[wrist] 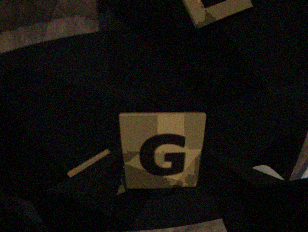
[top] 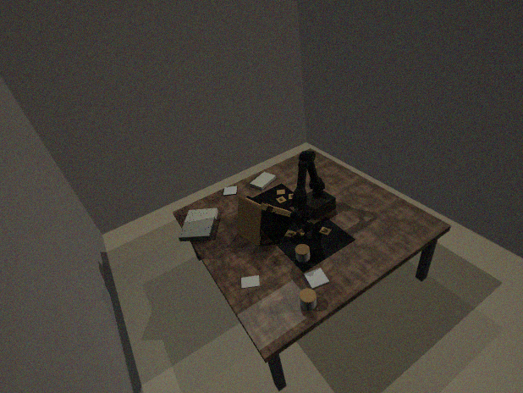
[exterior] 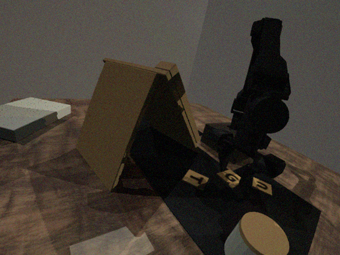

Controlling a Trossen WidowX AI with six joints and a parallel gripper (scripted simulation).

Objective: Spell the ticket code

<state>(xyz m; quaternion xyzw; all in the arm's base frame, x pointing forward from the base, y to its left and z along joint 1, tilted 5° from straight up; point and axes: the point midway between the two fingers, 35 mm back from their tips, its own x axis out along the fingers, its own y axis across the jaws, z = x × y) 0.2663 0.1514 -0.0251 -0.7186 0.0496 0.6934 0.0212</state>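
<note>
The tile marked t is 50 mm ahead of my gripper tip, 70 mm to the right of it and 40 mm below it. The rest, counted from my gripper tip: tan tile marked g right at my gripper tip; then white ticket 50 mm ahead, 310 mm to the right, 50 mm above; then black mat 60 mm behind, 160 mm to the right, 40 mm below.
</note>
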